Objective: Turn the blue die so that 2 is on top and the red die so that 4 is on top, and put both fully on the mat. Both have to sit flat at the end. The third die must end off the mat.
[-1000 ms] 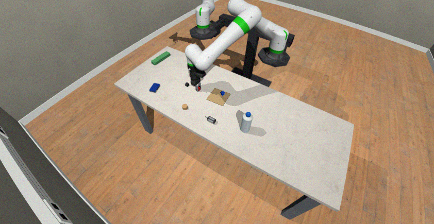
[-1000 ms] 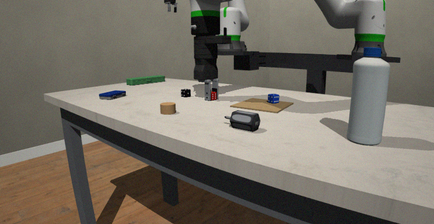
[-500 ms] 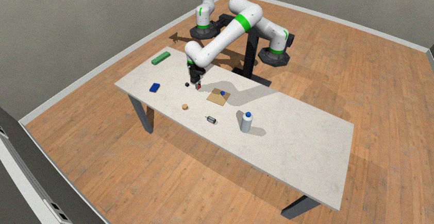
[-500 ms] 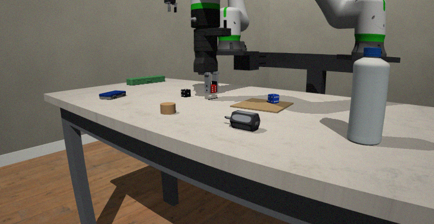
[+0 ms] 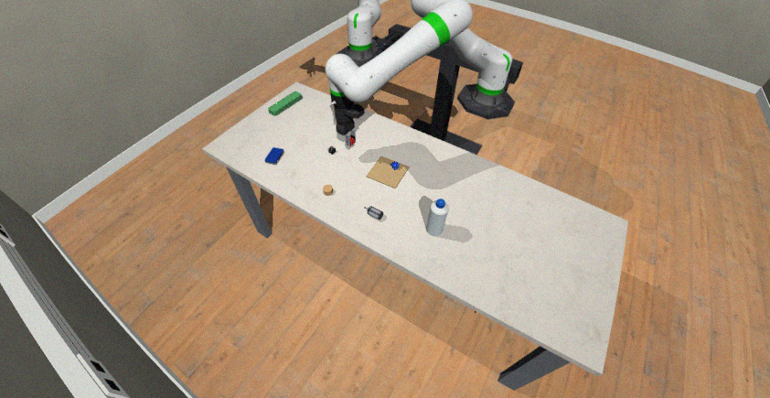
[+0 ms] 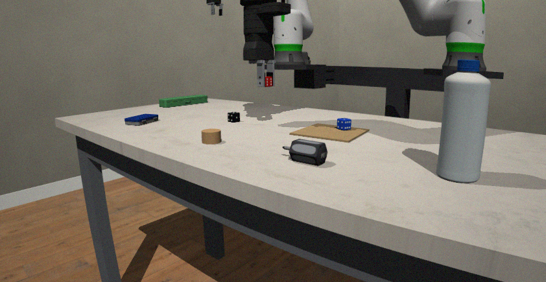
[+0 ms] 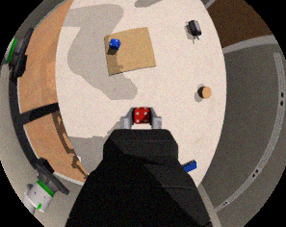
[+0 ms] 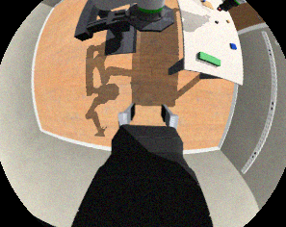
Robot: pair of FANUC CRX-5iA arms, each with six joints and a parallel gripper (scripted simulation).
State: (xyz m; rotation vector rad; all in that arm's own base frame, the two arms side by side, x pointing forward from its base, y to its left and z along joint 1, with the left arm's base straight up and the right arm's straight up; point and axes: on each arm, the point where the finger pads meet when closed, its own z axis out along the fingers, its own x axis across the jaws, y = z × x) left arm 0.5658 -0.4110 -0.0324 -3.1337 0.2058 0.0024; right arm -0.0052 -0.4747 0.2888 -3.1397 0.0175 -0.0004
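Now: left hand 17 cm to the right of the tan mat, 12 cm above it and 2 cm past it. From my left hand the other things lie so: black die (11 cm to the right, 10 cm below, 1 cm ahead); then red die (1 cm below); then blue die (19 cm to the left, 10 cm below, 6 cm behind).
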